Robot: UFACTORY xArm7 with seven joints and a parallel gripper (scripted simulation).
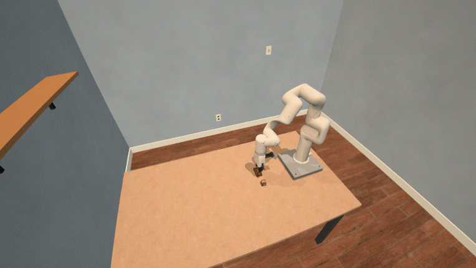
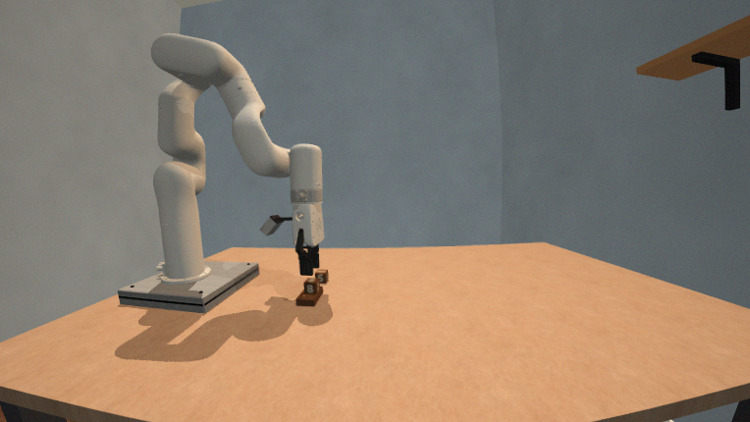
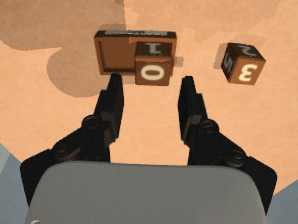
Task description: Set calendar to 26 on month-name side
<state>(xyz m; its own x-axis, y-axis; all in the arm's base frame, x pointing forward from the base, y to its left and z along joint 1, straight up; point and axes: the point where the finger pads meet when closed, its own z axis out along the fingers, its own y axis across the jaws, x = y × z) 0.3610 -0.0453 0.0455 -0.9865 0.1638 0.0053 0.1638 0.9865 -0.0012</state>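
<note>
My hand is 60 mm above the brown cube. Also, from my hand: brown tray (80 mm below, 20 mm to the right).
</note>
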